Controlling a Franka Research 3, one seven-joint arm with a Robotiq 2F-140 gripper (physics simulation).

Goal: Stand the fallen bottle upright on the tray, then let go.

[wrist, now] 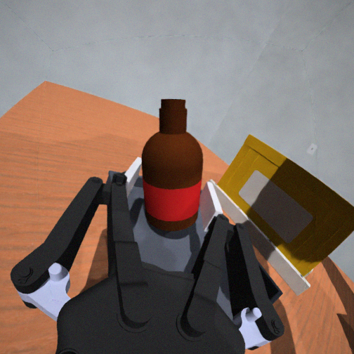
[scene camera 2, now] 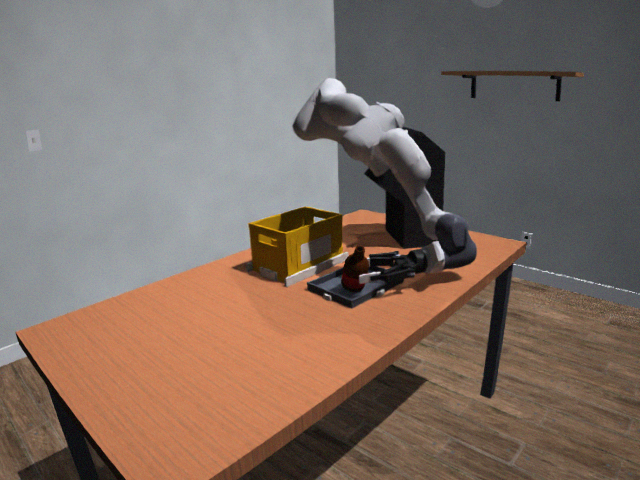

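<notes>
The gripper [scene camera 2: 354, 272] appears in the wrist view [wrist: 171, 179] too. The scene also has a brown bottle [scene camera 2: 356, 264], which the wrist view [wrist: 171, 160] shows as well, and a grey tray [scene camera 2: 330, 283], likewise visible in the wrist view [wrist: 177, 250]. A yellow crate [scene camera 2: 287, 243] and a white strip [wrist: 290, 275] are there as well.
</notes>
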